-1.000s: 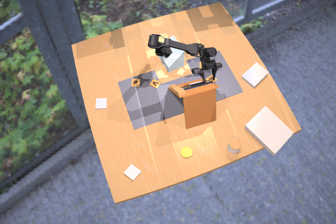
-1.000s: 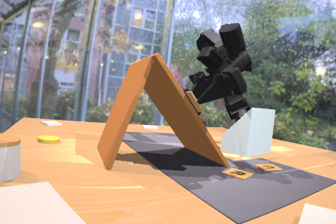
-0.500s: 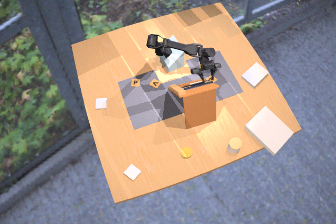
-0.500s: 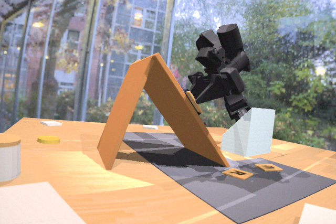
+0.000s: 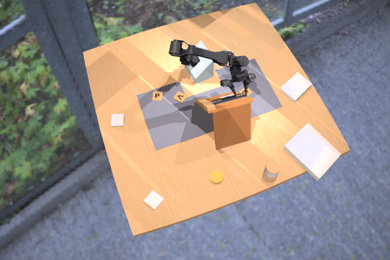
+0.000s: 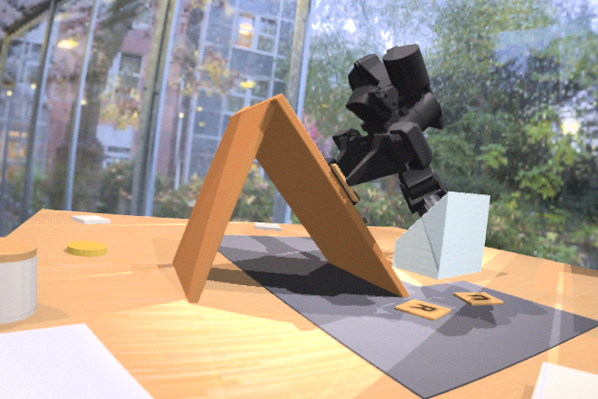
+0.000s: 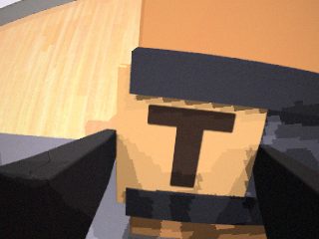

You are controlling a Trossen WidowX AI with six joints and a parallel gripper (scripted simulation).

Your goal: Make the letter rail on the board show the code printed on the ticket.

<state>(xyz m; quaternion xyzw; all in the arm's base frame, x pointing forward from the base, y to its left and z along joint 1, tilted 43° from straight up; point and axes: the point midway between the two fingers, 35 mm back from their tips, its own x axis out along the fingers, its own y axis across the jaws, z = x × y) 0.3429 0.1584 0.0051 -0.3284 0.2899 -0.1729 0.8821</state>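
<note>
My gripper tip is 80 mm above the white ticket, 70 mm past it and 40 mm to the left of it. Also, from my gripper tip: t tile right at my gripper tip; then grey mat 170 mm behind, 160 mm below, 120 mm to the right.
</note>
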